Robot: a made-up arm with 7 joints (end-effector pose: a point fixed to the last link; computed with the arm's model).
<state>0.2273 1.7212 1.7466 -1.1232 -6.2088 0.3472 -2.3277</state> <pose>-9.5 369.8 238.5 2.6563 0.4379 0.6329</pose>
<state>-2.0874 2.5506 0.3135 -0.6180 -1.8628 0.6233 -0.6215</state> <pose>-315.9 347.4 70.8 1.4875 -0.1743 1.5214</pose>
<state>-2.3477 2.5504 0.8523 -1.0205 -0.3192 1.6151 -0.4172</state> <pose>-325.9 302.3 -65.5 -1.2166 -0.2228 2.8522</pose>
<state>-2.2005 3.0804 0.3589 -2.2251 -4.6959 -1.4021 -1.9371</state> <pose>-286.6 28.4 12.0 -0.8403 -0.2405 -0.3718</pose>
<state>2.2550 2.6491 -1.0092 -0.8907 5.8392 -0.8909 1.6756</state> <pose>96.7 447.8 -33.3 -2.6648 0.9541 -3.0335</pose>
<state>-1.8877 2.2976 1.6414 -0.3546 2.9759 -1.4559 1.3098</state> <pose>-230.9 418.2 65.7 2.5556 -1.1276 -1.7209</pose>
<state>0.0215 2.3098 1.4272 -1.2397 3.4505 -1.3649 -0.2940</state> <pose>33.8 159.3 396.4 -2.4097 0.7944 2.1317</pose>
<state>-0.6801 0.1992 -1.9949 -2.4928 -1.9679 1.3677 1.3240</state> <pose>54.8 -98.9 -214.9 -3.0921 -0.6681 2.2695</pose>
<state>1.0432 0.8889 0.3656 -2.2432 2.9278 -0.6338 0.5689</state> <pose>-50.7 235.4 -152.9 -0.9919 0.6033 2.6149</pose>
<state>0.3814 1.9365 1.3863 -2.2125 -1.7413 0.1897 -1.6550</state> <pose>99.4 155.4 224.4 -2.7271 -1.0198 1.3839</pose>
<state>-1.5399 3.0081 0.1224 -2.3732 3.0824 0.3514 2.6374</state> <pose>-184.2 12.9 187.5 -1.8160 0.5785 0.8347</pose>
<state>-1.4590 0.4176 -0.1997 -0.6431 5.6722 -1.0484 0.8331</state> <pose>469.1 -15.3 64.3 2.1369 -0.4866 2.9695</pose>
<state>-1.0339 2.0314 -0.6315 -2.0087 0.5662 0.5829 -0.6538</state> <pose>155.9 221.0 178.5 1.7517 0.5371 -1.3668</pose>
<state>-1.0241 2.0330 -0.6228 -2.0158 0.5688 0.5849 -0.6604</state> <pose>155.5 219.9 178.1 1.7471 0.5464 -1.3714</pose>
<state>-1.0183 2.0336 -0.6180 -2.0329 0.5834 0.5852 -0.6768</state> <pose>154.9 217.4 176.7 1.7308 0.5601 -1.3935</pose>
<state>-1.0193 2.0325 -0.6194 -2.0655 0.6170 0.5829 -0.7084</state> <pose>153.9 212.8 173.6 1.6957 0.5793 -1.4442</pose>
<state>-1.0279 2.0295 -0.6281 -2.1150 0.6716 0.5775 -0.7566</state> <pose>152.2 206.1 168.7 1.6383 0.6025 -1.5286</pose>
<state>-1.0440 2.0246 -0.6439 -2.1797 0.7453 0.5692 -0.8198</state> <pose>149.4 197.5 162.0 1.5593 0.6253 -1.6464</pose>
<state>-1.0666 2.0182 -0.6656 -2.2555 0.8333 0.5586 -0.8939</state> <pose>145.4 187.9 154.1 1.4639 0.6420 -1.7915</pose>
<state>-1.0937 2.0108 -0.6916 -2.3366 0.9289 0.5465 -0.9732</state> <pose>140.2 178.1 145.5 1.3612 0.6477 -1.9519</pose>
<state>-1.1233 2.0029 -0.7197 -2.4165 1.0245 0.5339 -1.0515</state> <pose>134.3 169.1 137.1 1.2630 0.6408 -2.1116</pose>
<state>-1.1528 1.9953 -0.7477 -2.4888 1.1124 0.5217 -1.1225</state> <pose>128.2 161.4 129.6 1.1794 0.6240 -2.2549</pose>
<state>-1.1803 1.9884 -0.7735 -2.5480 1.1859 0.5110 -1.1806</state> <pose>122.8 155.6 123.5 1.1168 0.6025 -2.3700</pose>
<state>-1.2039 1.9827 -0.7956 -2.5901 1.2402 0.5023 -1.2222</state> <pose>118.8 151.6 119.1 1.0765 0.5821 -2.4505</pose>
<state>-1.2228 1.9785 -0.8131 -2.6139 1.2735 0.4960 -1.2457</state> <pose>116.6 149.4 116.6 1.0567 0.5667 -2.4960</pose>
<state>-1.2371 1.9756 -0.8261 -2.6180 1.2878 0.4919 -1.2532</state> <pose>116.5 149.0 116.0 1.0551 0.5576 -2.5076</pose>
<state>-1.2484 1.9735 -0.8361 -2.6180 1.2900 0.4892 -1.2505</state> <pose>116.7 148.9 115.9 1.0593 0.5524 -2.5081</pose>
